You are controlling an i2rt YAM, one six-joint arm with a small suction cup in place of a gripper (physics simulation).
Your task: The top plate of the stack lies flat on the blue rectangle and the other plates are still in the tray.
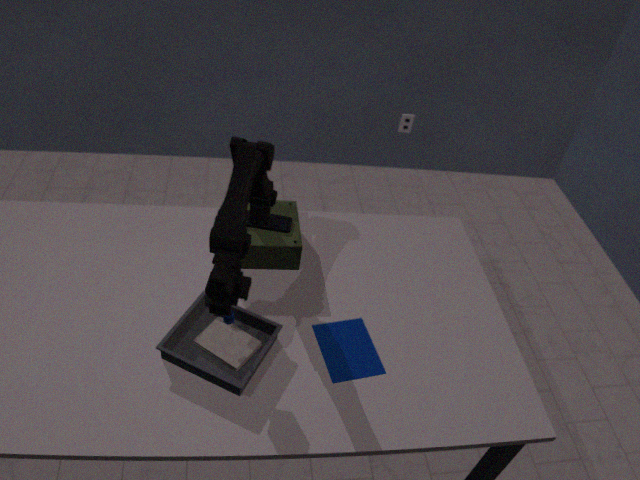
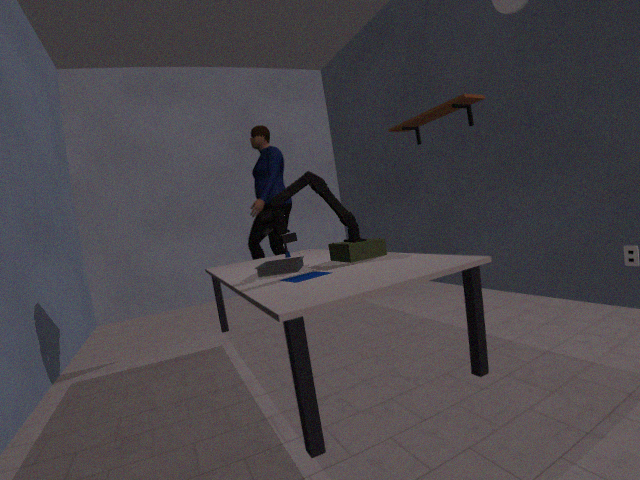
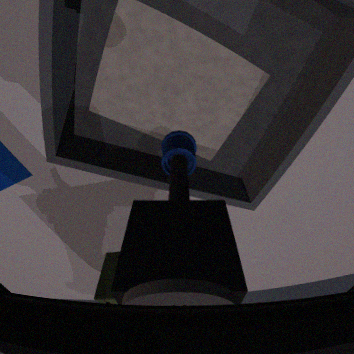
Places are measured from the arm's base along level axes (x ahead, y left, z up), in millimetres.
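Pixels of known places: hand, its tool point: [image 1: 228, 319] [image 2: 288, 257] [image 3: 178, 146]; arm's base, origin of its link: [image 1: 259, 221] [image 2: 354, 241].
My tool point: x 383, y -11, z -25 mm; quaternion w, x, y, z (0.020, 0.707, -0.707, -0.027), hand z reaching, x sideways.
Note:
Ahead of a thing's pixels: the offset from my tool point to its top centre. "spot": to the spot under its first point. Level surfaces: height alone.
A pale, square-cornered plate @(32 mm ahead, 4 mm left, 50 mm down) [image 1: 230, 345] [image 3: 175, 75] lies flat in the grey tray @(43 mm ahead, 11 mm right, 19 mm down) [image 1: 201, 372] [image 2: 281, 266] [image 3: 110, 172], turned a little against its walls. Separate plates under it cannot be made out. The blue rectangle @(spot: 13 mm back, 328 mm left, 68 mm down) [image 1: 348, 351] [image 2: 306, 276] [image 3: 11, 167] lies on the table beside the tray, with no plate on it. My gripper, a small blue suction cup [image 1: 228, 319] [image 2: 287, 254] [image 3: 179, 145], is open and holds no plate. It points down over the tray, by the plate's edge nearest the arm base; the exact gap to the plate is unclear.
The arm's green base box [image 1: 271, 257] [image 2: 356, 251] [image 3: 106, 280] stands on the table @(69 mm down) [image 1: 439, 320] [image 2: 392, 273] behind the tray. The tray's raised walls surround the plate. A person [image 2: 268, 170] stands beyond the table, and a wooden shelf [image 2: 439, 112] hangs on the wall.

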